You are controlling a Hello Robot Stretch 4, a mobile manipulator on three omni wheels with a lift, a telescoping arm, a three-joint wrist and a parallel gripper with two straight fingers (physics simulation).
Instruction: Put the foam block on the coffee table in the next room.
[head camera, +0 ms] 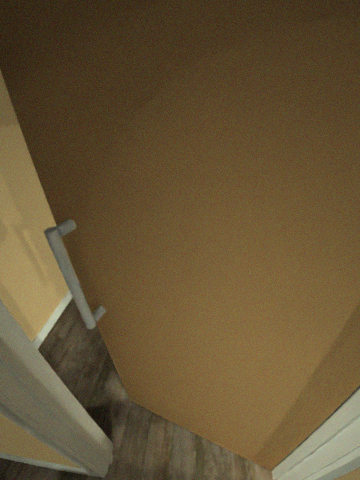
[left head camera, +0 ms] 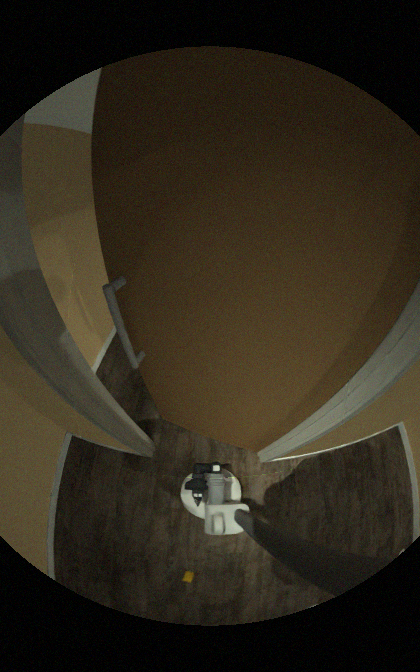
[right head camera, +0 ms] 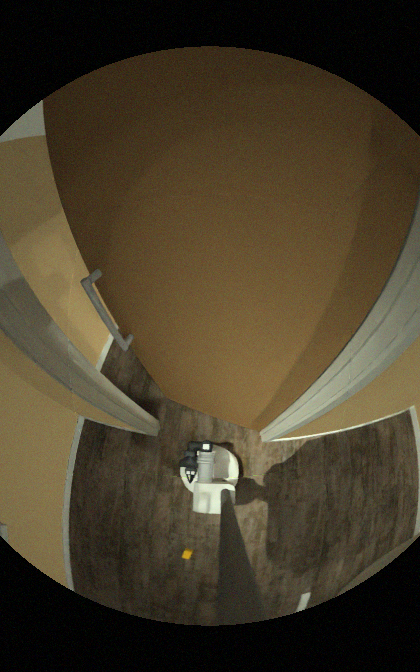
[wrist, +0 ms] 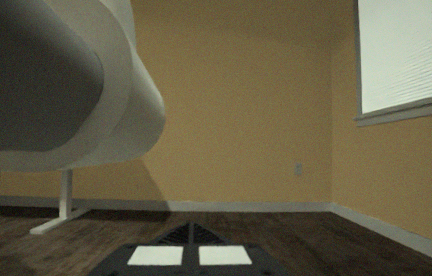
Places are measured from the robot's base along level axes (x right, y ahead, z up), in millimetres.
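Pixels of known places: gripper, between the fingertips: (wrist: 191,241).
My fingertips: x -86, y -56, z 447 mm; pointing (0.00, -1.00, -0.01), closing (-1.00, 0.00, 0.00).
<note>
For each thing: its middle in the pictures, then the offset to it from my fingertips. "*": a spot on its surface instead.
- grey bar handle, a spot on its surface: (head camera: 72,280) * dx -276, dy +578, dz +677 mm
- doorway's left post, a spot on its surface: (head camera: 50,397) * dx -366, dy +385, dz +359 mm
A small yellow block (left head camera: 188,576) (right head camera: 187,554), which looks like the foam block, lies on the dark wood floor behind my base, apart from my gripper. My gripper (left head camera: 198,503) (right head camera: 190,480) (wrist: 191,241) is folded in over the base. Its fingertips meet in the wrist view, with nothing seen between them, so it is shut and empty. The coffee table does not show in the head views. A brown door (head camera: 225,250) (left head camera: 250,275) (right head camera: 225,260) stands partly open in front of me, with a grey bar handle (head camera: 72,280) (left head camera: 121,325) (right head camera: 104,315) near its left edge.
The doorway's left post (head camera: 50,397) (left head camera: 102,401) and right post (head camera: 320,447) (left head camera: 350,392) stand close ahead on both sides. A narrow gap left of the door shows floor and a yellow wall beyond. In the wrist view, a white leg (wrist: 65,197) stands near the far wall.
</note>
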